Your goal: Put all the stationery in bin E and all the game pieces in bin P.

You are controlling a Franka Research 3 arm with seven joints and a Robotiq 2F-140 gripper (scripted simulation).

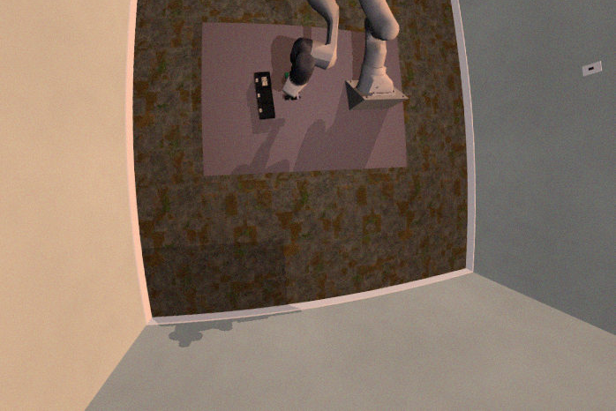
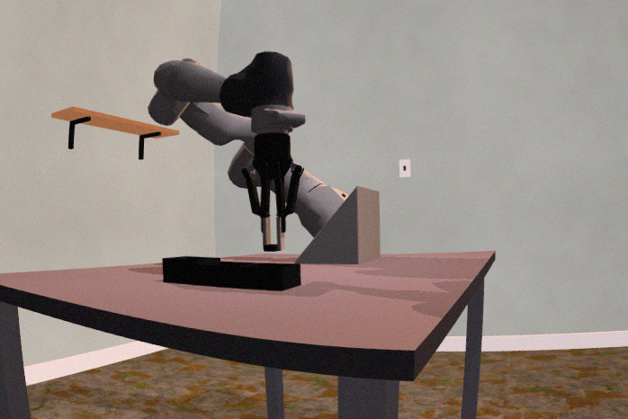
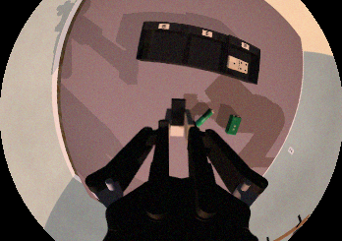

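Right now the black bin row is 140 mm ahead of my hand, 20 mm to the right of it and 70 mm below it. From my hand the other things lie so: green cylinder (70 mm to the right, 90 mm below); flat green block (10 mm ahead, 150 mm to the right, 80 mm below); white spotted piece (140 mm ahead, 100 mm to the right, 70 mm below).
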